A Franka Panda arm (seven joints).
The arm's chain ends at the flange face. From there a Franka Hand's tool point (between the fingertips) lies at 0.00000 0.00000 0.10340 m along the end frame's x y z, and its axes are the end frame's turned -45 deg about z.
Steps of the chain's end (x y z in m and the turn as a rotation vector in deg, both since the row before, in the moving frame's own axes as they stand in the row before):
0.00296, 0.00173, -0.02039, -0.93, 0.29, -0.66
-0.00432, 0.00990, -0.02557, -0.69, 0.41, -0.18
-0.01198, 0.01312, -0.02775, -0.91, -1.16, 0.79
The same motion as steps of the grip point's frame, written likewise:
0.00006, 0.00488, -0.02040, -0.86, -0.45, -0.66
-0.01041, 0.00535, -0.02558, -0.78, -0.20, -0.18
-0.02039, 0.00047, -0.02778, 0.18, -1.46, 0.79

